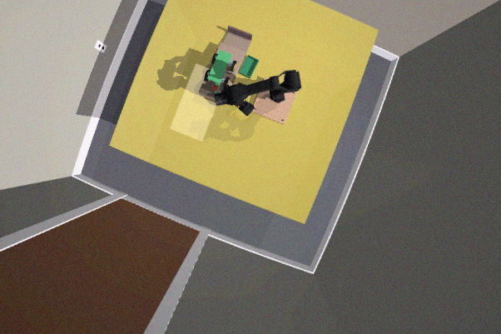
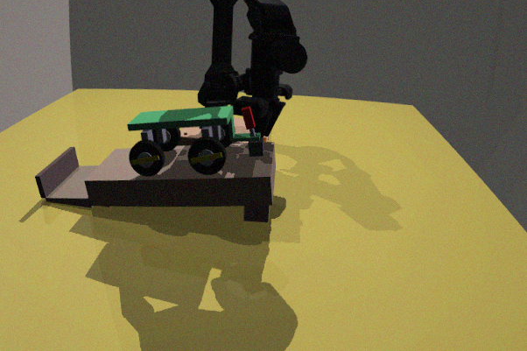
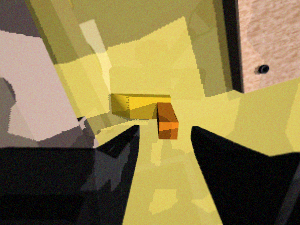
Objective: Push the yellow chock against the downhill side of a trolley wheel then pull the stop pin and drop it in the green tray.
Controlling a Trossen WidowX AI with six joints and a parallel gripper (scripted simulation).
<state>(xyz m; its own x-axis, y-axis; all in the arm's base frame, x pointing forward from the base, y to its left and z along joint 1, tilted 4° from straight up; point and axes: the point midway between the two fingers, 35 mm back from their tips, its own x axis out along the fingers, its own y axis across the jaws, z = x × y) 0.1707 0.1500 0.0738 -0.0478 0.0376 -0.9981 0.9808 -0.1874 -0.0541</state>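
Now: gripper tip 40 mm above the yellow chock and 20 mm short of it. Also, from my gripper tip: red-headed stop pin (130 mm ahead, 70 mm above, 10 mm to the left); support leg (150 mm ahead, 50 mm below, 30 mm to the left); brown ramp (170 mm ahead, 110 mm to the right, 20 mm below).
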